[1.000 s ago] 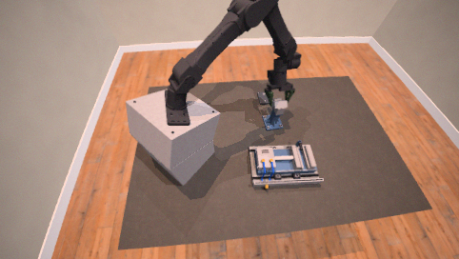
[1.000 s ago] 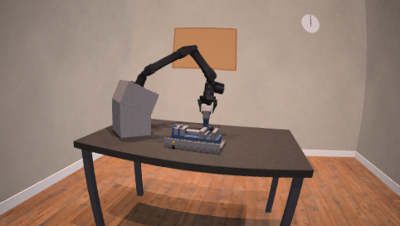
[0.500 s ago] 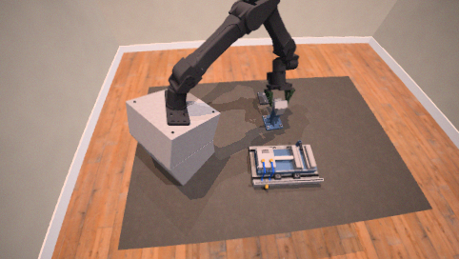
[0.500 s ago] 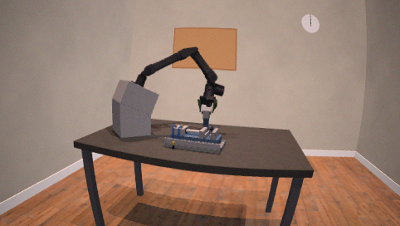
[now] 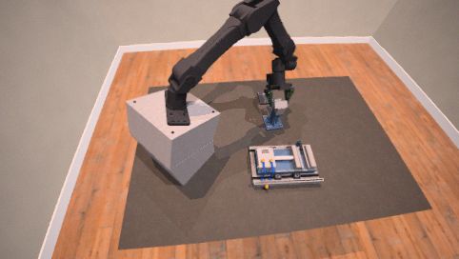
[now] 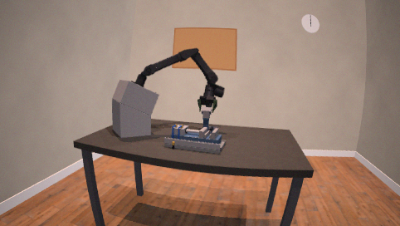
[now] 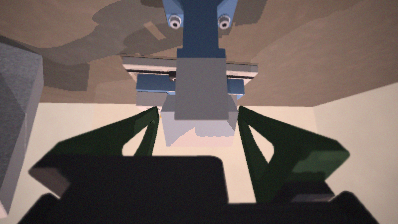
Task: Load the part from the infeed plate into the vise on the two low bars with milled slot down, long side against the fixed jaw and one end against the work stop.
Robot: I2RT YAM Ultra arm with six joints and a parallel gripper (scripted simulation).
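The part lies 1 cm to the right of my hand. Also, from my hand: cylinder rod 23 cm to the right, 8 cm below, 5 cm behind; then moving jaw 24 cm to the right, 8 cm below; then work stop 20 cm to the right, 6 cm below, 4 cm ahead.
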